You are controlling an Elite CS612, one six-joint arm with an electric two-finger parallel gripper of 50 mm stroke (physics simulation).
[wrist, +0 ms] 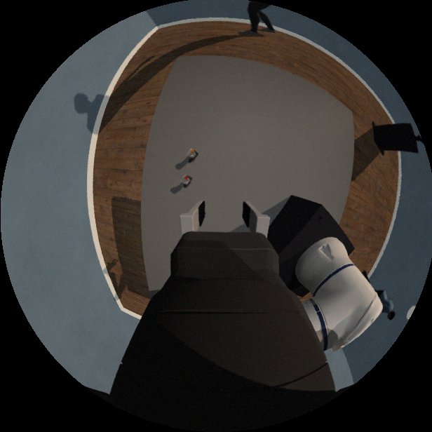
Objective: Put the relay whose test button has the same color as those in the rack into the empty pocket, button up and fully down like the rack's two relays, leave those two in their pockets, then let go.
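My gripper [223, 208] is open in the wrist view, with its two fingers well apart and nothing between them. It hangs above the grey table top [265, 130]. A small relay with an orange button [192, 155] is on the table, up and to the left of the fingers. A second small relay with a red button [187, 181] is nearer the left finger. Both are apart from the gripper, and each casts a shadow to its lower left. The rack, its two relays and the empty pocket do not show in this view; the dark gripper body hides the lower middle.
A large black block [305, 225] stands to the right of the fingers, beside the white arm links [345, 290]. A brown wooden border [127, 150] surrounds the grey surface. Beyond it are a dark figure [255, 17] at the top and a black panel [396, 137] at the right.
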